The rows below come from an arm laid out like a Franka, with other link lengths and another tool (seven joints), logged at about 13 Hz.
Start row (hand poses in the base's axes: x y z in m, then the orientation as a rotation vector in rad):
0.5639, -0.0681, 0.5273, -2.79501, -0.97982, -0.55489
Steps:
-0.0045, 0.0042, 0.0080, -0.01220, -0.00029, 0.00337
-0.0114, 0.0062, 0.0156, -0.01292, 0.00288, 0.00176
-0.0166, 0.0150, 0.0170, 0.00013, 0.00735, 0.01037
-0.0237, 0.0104, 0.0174, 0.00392, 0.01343, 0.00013
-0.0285, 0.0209, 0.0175, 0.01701, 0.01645, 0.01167
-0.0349, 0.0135, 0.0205, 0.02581, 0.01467, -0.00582
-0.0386, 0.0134, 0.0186, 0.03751, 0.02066, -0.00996
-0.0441, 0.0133, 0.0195, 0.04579, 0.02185, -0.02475
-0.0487, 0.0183, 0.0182, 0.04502, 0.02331, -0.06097
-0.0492, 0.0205, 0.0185, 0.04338, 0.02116, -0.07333
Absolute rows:
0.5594, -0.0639, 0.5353, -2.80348, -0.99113, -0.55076
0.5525, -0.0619, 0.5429, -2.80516, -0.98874, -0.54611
0.5473, -0.0531, 0.5443, -2.78821, -0.99223, -0.54295
0.5402, -0.0577, 0.5447, -2.79151, -0.97525, -0.53673
0.5354, -0.0472, 0.5448, -2.77266, -0.98289, -0.53533
0.5290, -0.0546, 0.5478, -2.77617, -0.95510, -0.54305
0.5253, -0.0547, 0.5459, -2.76851, -0.94210, -0.53884
0.5198, -0.0548, 0.5468, -2.77043, -0.91770, -0.54168
0.5152, -0.0498, 0.5455, -2.79305, -0.86925, -0.54366
0.5147, -0.0476, 0.5458, -2.80185, -0.85380, -0.54765

